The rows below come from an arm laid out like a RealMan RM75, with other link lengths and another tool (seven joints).
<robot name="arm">
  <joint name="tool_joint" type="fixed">
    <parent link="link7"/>
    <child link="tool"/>
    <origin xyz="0.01 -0.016 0.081" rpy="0 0.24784 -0.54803"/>
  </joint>
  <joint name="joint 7" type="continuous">
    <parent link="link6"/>
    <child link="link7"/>
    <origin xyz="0 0 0.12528" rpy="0 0 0"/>
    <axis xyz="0 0 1"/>
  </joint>
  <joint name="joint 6" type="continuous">
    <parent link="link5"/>
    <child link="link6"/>
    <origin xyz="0 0 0" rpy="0 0 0"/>
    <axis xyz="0 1 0"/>
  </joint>
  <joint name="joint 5" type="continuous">
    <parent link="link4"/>
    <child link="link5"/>
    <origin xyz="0 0 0.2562" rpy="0 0 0"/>
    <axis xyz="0 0 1"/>
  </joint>
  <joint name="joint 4" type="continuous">
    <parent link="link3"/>
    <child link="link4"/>
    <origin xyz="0 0 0" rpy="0 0 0"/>
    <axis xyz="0 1 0"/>
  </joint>
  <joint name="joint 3" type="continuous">
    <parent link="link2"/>
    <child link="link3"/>
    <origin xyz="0 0 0.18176" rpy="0 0 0"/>
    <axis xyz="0 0 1"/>
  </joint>
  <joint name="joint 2" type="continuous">
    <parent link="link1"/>
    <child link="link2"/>
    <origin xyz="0 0 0" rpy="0 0 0"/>
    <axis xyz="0 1 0"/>
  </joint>
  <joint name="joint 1" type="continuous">
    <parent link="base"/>
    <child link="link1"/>
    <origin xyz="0 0 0.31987" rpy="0 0 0"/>
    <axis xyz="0 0 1"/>
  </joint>
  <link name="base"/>
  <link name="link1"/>
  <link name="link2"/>
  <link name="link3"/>
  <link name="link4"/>
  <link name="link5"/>
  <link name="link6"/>
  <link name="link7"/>
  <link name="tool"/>
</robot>
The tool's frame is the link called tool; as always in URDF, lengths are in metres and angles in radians. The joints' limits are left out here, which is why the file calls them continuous.
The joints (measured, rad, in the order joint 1, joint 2, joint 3, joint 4, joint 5, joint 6, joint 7), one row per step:
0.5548, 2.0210, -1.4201, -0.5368, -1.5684, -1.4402, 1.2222
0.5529, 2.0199, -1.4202, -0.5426, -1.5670, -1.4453, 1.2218
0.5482, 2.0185, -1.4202, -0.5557, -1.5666, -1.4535, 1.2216
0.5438, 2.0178, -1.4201, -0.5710, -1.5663, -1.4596, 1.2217
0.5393, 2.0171, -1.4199, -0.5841, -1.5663, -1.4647, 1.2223
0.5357, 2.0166, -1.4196, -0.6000, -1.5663, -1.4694, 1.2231
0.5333, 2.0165, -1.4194, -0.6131, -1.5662, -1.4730, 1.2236
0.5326, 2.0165, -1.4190, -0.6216, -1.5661, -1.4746, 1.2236
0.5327, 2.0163, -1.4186, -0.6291, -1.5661, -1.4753, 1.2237
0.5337, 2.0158, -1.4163, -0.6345, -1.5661, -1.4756, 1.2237
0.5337, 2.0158, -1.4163, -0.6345, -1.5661, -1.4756, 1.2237
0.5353, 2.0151, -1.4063, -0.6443, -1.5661, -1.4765, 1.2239
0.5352, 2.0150, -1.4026, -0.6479, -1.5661, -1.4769, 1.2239
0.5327, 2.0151, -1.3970, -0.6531, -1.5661, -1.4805, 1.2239
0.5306, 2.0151, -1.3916, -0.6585, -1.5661, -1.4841, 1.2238
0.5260, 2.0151, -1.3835, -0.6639, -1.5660, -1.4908, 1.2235
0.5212, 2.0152, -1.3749, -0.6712, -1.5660, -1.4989, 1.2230
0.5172, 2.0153, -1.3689, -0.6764, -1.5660, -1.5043, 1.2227
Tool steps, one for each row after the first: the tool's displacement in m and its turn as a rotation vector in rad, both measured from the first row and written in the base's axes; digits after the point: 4 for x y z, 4 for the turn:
-0.0012, 0.0000, 0.0011, -0.0002, 0.0034, 0.0050
-0.0033, 0.0000, 0.0031, 0.0001, 0.0079, 0.0149
-0.0059, 0.0006, 0.0051, 0.0025, 0.0120, 0.0260
-0.0079, 0.0010, 0.0068, 0.0045, 0.0152, 0.0344
-0.0108, 0.0019, 0.0087, 0.0079, 0.0185, 0.0458
-0.0135, 0.0028, 0.0102, 0.0108, 0.0214, 0.0558
-0.0154, 0.0036, 0.0113, 0.0136, 0.0231, 0.0631
-0.0173, 0.0046, 0.0122, 0.0167, 0.0240, 0.0699
-0.0188, 0.0060, 0.0134, 0.0209, 0.0251, 0.0749
-0.0188, 0.0060, 0.0134, 0.0209, 0.0251, 0.0749
-0.0217, 0.0094, 0.0165, 0.0327, 0.0299, 0.0812
-0.0226, 0.0105, 0.0176, 0.0369, 0.0318, 0.0829
-0.0234, 0.0112, 0.0193, 0.0408, 0.0362, 0.0840
-0.0244, 0.0119, 0.0210, 0.0447, 0.0405, 0.0858
-0.0248, 0.0122, 0.0232, 0.0485, 0.0472, 0.0854
-0.0257, 0.0125, 0.0259, 0.0525, 0.0548, 0.0870
-0.0261, 0.0126, 0.0277, 0.0555, 0.0599, 0.0874

